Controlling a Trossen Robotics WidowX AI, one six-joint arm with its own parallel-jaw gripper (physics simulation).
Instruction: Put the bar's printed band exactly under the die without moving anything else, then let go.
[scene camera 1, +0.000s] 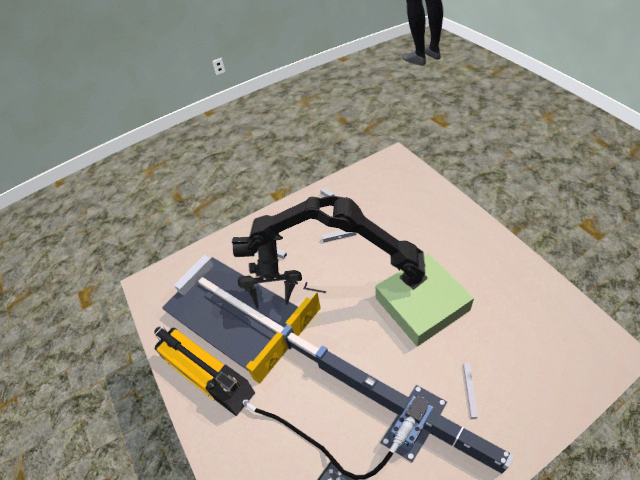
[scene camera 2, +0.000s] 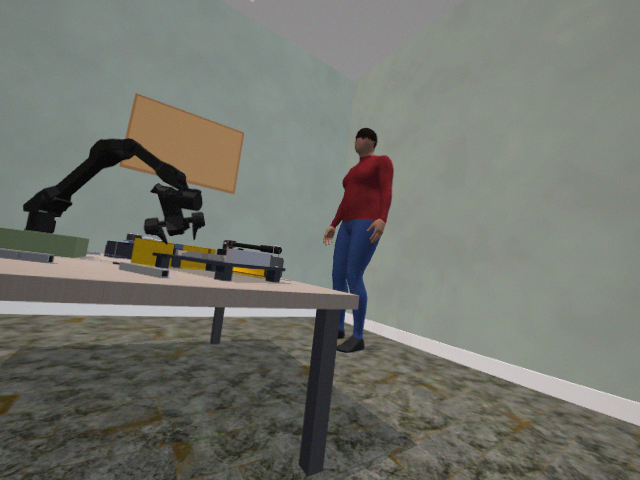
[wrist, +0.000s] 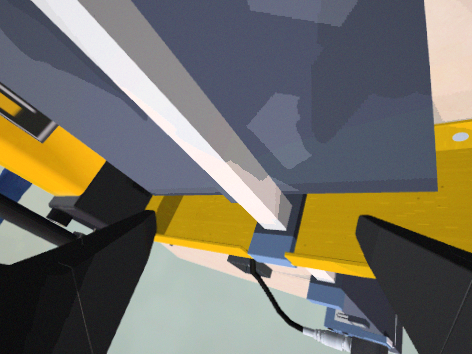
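Where they show: gripper, fingertip midpoint: (scene camera 1: 272, 306) (scene camera 2: 180, 241) (wrist: 257, 222); arm's base, link origin: (scene camera 1: 413, 277) (scene camera 2: 38, 232).
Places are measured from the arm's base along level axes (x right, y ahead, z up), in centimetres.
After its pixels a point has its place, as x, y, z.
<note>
The long pale bar (scene camera 1: 232, 299) {32.8, 47.7, -0.2} (wrist: 180, 120) {22.8, 44.2, -0.2} runs above the dark platform, passes through a slot in the yellow plate, and enters the dark rail (scene camera 1: 356, 374) {-12.6, 34.7, 0.4}. A dark square head in a blue bracket (scene camera 1: 416, 410) {-31.7, 31.0, 4.8} stands over this rail, with a white connector and black cable. I cannot make out the die itself or the bar's printed band. My gripper (scene camera 1: 271, 305) {19.8, 40.1, 2.9} (scene camera 2: 179, 240) {19.8, 40.1, 2.9} (wrist: 257, 222) {19.8, 40.1, 2.9} is open and empty, above the platform near the yellow plate. In the wrist view the bar runs between the fingertips, below them.
The yellow plate (scene camera 1: 268, 356) {8.2, 50.1, 0.3} (wrist: 350, 235) {12.6, 36.3, -0.3} stands upright across the bar. The dark platform (scene camera 1: 188, 307) {41.7, 60.6, -2.2} (wrist: 375, 125) {20.8, 35.9, -2.2} has a pale block (scene camera 1: 193, 273) {49.6, 53.0, 1.9} at its far end. A yellow pump (scene camera 1: 193, 361) {18.2, 68.4, 5.4} lies beside it. Loose bars (scene camera 1: 469, 390) {-35.6, 12.8, -6.0} (scene camera 1: 338, 236) {33.9, 3.3, -5.7}, a black hex key (scene camera 1: 315, 289) {21.8, 23.3, -6.6} and my green base (scene camera 1: 439, 294) {-9.8, -1.3, 0.0} are around.
</note>
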